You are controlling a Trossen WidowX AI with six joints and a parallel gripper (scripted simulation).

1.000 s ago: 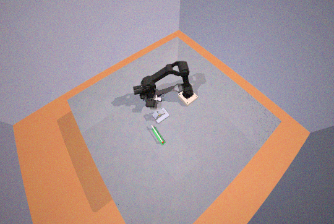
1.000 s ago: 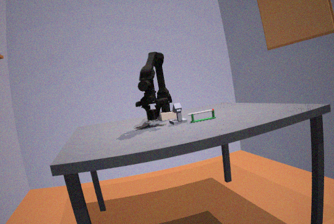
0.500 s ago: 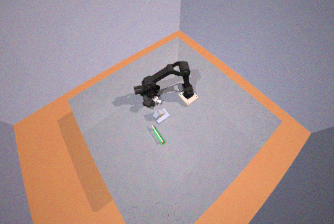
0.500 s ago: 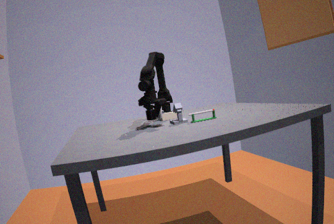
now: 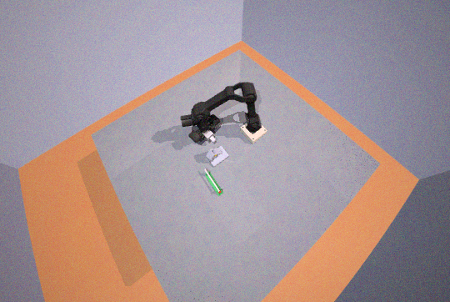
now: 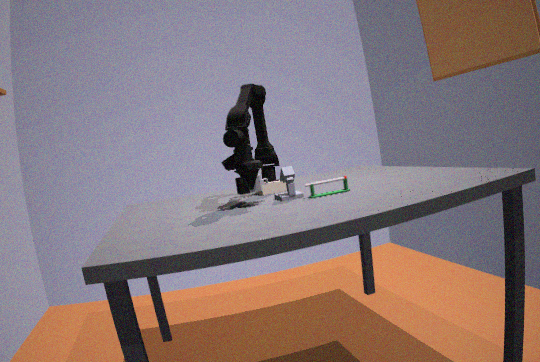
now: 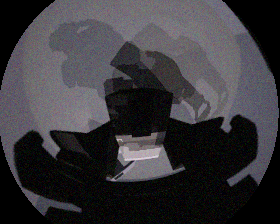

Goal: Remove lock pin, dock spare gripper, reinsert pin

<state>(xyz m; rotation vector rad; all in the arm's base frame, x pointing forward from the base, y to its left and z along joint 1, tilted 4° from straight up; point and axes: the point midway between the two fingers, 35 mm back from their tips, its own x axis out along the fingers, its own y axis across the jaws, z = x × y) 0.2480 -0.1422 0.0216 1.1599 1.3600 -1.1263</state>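
The spare gripper is 1 cm to the left of my gripper tip and 2 cm above it. From my gripper tip the other things lie so: green bar-shaped rack: 14 cm ahead, 24 cm to the left, 3 cm below; then grey socket mount: 4 cm ahead, 13 cm to the left.
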